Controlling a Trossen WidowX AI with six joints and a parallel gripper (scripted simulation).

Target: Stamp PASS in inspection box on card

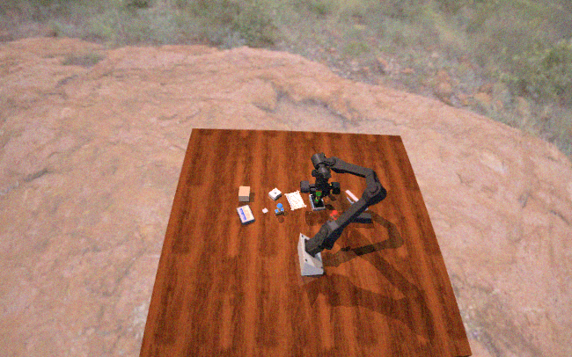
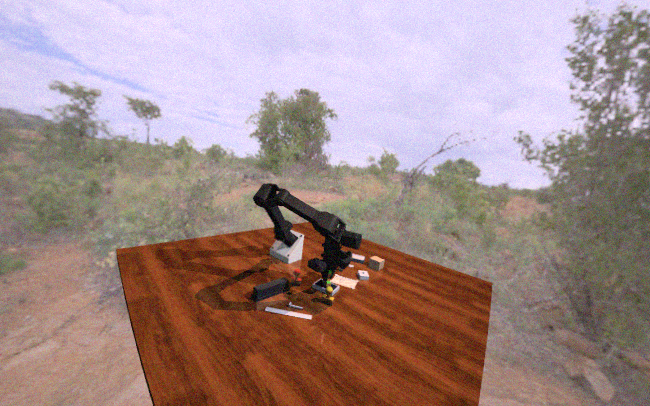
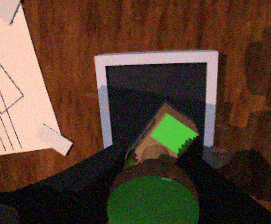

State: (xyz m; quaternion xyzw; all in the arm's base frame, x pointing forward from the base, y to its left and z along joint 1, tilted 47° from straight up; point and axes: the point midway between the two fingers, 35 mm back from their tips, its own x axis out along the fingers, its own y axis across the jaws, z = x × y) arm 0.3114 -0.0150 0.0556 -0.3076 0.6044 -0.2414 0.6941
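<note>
The ink pad is 3 cm below my gripper tip. From my gripper tip the other things lie so: yellow-knobbed stamp (7 cm ahead, 6 cm to the right, 2 cm below); red-knobbed stamp (9 cm behind, 8 cm to the right, 2 cm below); card (1 cm ahead, 11 cm to the left, 4 cm below).
</note>
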